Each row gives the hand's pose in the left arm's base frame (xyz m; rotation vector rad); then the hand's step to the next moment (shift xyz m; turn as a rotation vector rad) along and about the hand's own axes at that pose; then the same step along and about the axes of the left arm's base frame.
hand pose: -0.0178 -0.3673 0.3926 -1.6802 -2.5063 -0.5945
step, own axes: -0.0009 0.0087 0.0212 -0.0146 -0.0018 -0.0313
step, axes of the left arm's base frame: 0.0115 0.0095 -0.0174 -0.0007 -0.0244 0.0245
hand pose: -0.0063 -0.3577 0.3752 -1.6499 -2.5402 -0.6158
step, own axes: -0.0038 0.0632 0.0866 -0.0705 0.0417 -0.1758
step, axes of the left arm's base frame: 0.0725 0.0496 -0.0616 0.0372 -0.1087 0.1562
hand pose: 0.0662 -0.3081 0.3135 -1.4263 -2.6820 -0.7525
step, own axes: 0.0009 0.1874 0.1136 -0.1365 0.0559 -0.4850
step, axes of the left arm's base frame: 0.1701 0.1360 -0.0241 0.0223 -0.2826 0.4203
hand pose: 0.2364 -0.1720 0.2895 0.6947 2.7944 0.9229
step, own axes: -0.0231 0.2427 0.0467 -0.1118 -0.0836 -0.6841
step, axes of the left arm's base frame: 0.1261 0.1865 0.1046 -0.1031 -0.4767 0.4996
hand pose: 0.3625 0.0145 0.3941 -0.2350 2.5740 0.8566
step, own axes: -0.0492 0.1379 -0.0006 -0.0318 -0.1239 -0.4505
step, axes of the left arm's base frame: 0.0049 0.1108 0.0955 -0.0859 -0.3699 0.2740
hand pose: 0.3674 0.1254 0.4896 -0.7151 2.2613 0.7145
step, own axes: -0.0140 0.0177 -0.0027 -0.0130 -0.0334 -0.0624
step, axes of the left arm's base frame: -0.0037 0.0148 0.0169 0.0041 -0.0601 0.0393
